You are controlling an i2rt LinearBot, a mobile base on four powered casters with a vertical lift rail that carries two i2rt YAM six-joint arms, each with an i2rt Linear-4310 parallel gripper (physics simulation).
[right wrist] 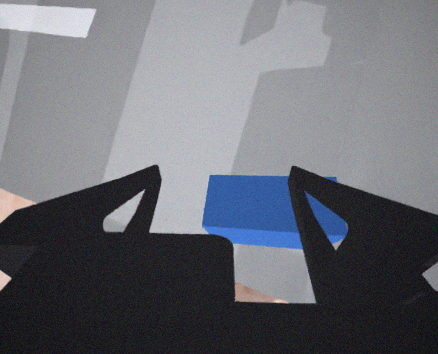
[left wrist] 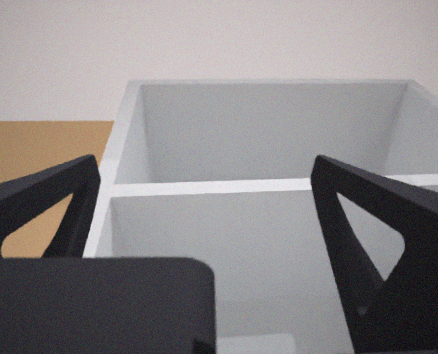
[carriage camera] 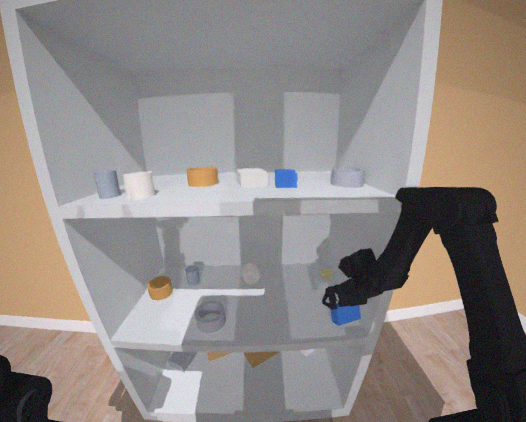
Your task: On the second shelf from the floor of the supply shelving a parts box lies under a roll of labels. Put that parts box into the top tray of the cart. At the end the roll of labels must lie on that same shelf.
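Places are measured from the left arm's base along level axes (x ahead, y left, z up), in centimetres.
Pixels of known places: left gripper, fingertip midpoint: (left wrist: 207,167); right gripper, fingertip midpoint: (right wrist: 224,173) (carriage camera: 333,300).
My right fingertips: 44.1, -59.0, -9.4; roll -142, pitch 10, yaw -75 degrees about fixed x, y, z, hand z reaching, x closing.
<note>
For each thing: its top centre in the pictures, then the offset to it from my right fingertips, as dx, dy, dz. Level surfaces: height alone.
- blue box at its top centre: (right wrist: 269,224) (carriage camera: 347,304) -2.3, -3.8, +0.4
- middle shelf at its surface level: dz -6.7
- orange round thing at its top centre: (carriage camera: 158,283) +13.1, +67.3, -1.7
- grey cylinder at its top centre: (carriage camera: 191,268) +20.9, +55.4, +0.3
- pale round thing at its top centre: (carriage camera: 250,266) +22.3, +29.7, +0.3
- small yellow thing at its top centre: (carriage camera: 326,271) +23.3, -5.0, -4.2
A blue box (carriage camera: 345,315) (right wrist: 250,205), apparently the parts box, lies near the front right of the middle shelf (carriage camera: 150,322). Nothing shows on top of it. My right gripper (carriage camera: 330,298) (right wrist: 224,173) is open and empty above the shelf; in the right wrist view its right finger overlaps the box, and the box reaches partly between the fingers in the picture. A grey hollow roll (carriage camera: 210,316), possibly the labels, lies left of centre on the same shelf. My left gripper (left wrist: 207,167) is open and empty, facing the shelving's upper part. The cart does not show.
An orange round thing (carriage camera: 160,288), a grey cylinder (carriage camera: 192,275), a pale round thing (carriage camera: 251,273) and a small yellow thing (carriage camera: 326,273) are also on the middle shelf. Several items stand on the shelf above (carriage camera: 175,205). Side walls (carriage camera: 425,100) (left wrist: 116,145) bound the shelving.
</note>
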